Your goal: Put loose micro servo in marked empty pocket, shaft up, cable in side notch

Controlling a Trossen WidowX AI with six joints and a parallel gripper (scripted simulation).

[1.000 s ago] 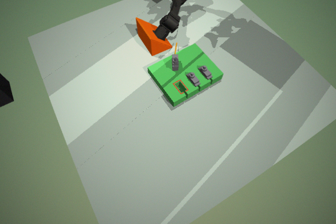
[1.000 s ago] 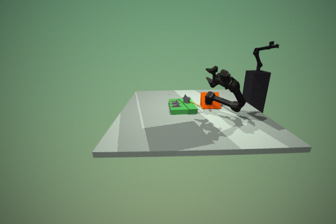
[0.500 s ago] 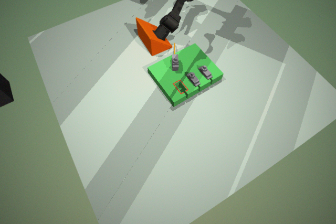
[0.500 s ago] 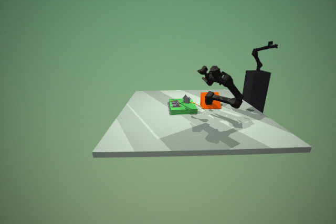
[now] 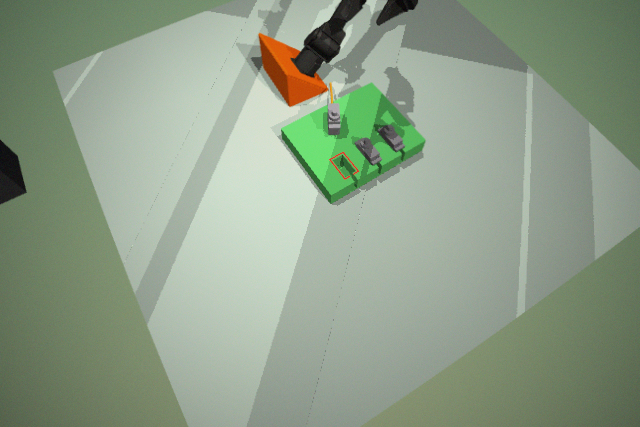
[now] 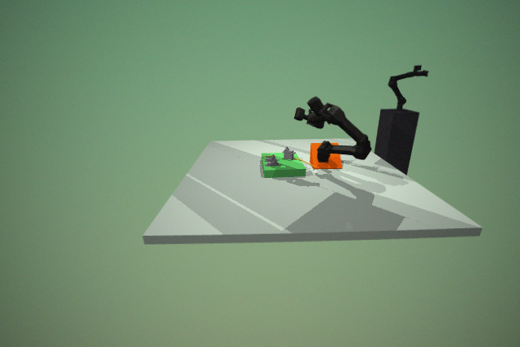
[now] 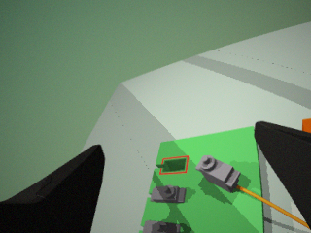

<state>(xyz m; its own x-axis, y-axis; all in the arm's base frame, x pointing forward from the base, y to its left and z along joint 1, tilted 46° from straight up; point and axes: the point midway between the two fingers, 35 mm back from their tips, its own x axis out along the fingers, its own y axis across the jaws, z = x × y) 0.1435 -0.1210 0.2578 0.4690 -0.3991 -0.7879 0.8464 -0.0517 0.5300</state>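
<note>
Right now my gripper tip is 29 cm above the green deck, 6 cm to the left of it and 6 cm short of it.
</note>
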